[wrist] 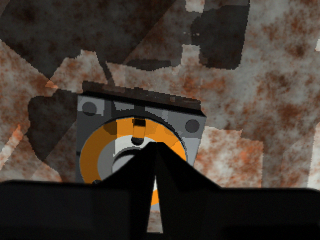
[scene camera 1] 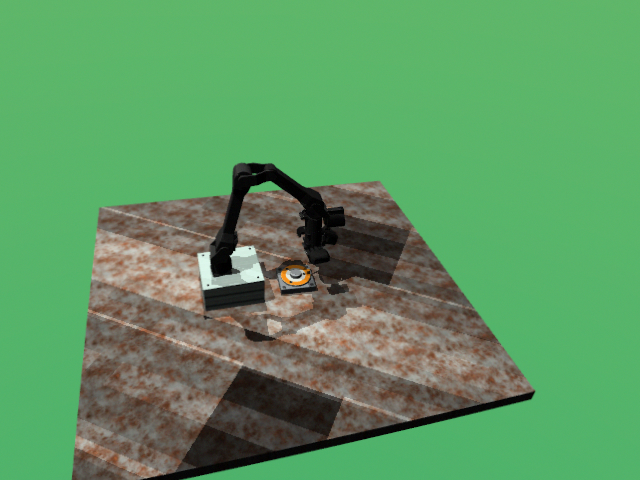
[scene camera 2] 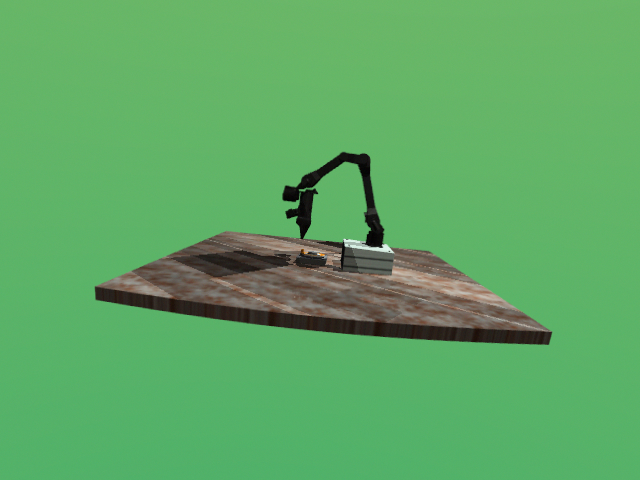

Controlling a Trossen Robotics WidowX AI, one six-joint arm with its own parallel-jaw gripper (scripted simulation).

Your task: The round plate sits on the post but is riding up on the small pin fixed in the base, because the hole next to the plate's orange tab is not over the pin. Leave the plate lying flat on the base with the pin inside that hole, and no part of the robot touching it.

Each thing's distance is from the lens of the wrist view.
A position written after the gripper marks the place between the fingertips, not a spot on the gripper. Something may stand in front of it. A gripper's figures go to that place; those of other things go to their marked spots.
gripper [wrist: 156, 148]: 11 cm
plate [wrist: 113, 137]: 17 cm
